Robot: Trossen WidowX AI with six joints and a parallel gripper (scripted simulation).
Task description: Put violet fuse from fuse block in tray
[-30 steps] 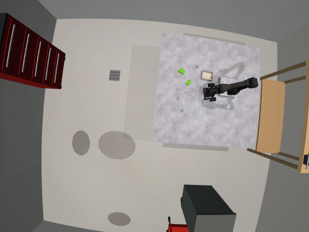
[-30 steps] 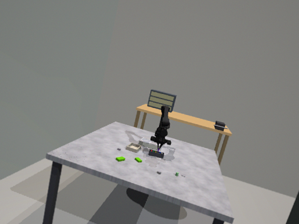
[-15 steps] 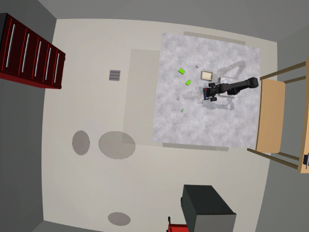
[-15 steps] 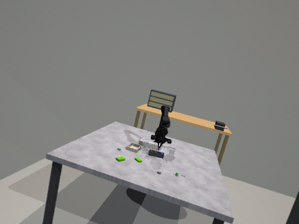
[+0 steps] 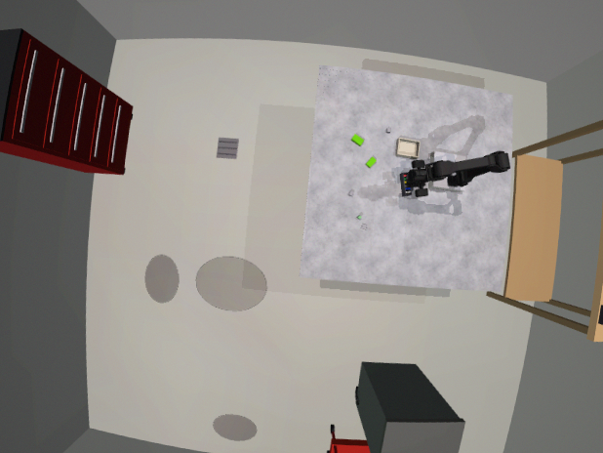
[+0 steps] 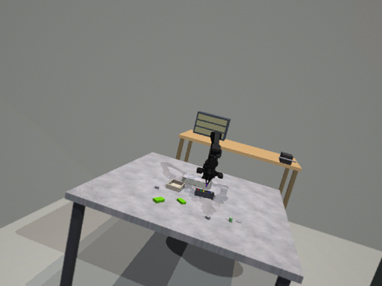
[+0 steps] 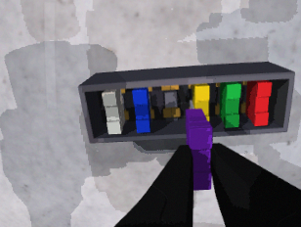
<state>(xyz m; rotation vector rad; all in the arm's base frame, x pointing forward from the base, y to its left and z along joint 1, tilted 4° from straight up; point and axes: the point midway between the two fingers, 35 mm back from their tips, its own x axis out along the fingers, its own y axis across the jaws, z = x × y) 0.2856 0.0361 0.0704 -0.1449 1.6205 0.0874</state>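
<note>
Right now my gripper tip is 10 mm past the tray, 220 mm to the left of it and 90 mm above it. From my gripper tip the other things lie so: violet fuse (10 mm below); yellow fuse (10 mm to the right, 70 mm below); green fuse (30 mm to the right, 70 mm below).
</note>
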